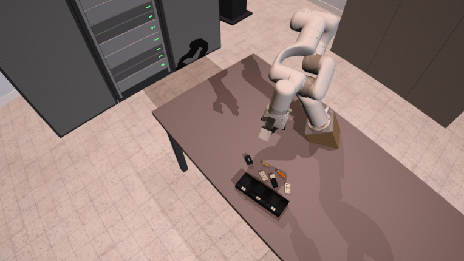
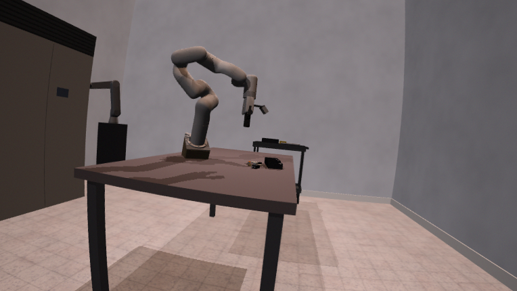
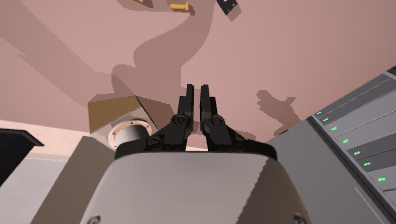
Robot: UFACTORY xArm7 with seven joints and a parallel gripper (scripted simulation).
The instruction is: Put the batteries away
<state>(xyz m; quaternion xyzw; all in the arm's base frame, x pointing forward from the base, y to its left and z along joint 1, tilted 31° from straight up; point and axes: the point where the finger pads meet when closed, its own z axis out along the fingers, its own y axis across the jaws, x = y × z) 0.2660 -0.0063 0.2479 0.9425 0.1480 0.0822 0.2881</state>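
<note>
The black bin row lies 230 mm below my hand, 180 mm ahead of it and 120 mm to the left of it. Also, from my hand: black 9V battery (240 mm below, 70 mm ahead, 60 mm to the right); then brass bolt (240 mm below, 40 mm ahead, 20 mm to the left); then orange battery (240 mm below, 120 mm to the left, 30 mm ahead).
</note>
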